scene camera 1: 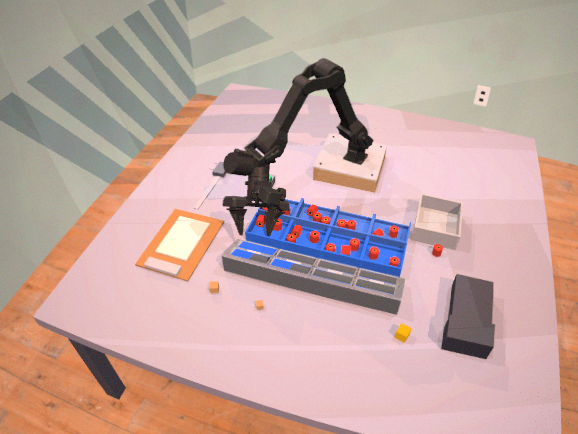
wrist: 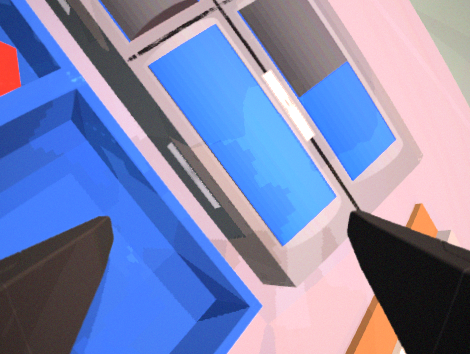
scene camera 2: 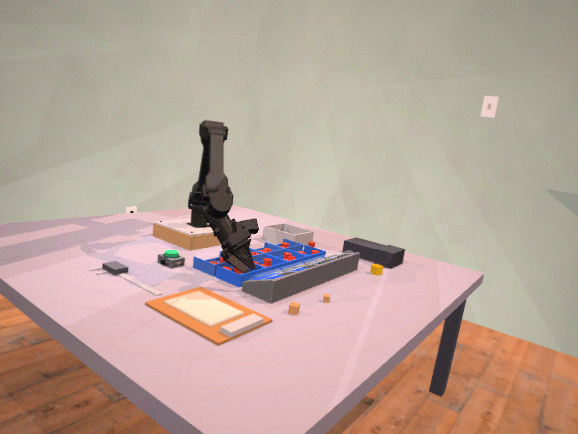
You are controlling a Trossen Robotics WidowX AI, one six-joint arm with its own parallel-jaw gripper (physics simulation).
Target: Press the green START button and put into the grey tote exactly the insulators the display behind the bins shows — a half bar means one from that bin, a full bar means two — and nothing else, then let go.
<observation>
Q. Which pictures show my gripper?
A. Scene camera 1, the wrist view and scene camera 2: all of them.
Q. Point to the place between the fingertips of my gripper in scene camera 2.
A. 251,272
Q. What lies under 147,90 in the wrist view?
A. A grey display.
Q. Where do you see a grey tote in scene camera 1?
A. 438,220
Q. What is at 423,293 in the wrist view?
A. My gripper.
</observation>
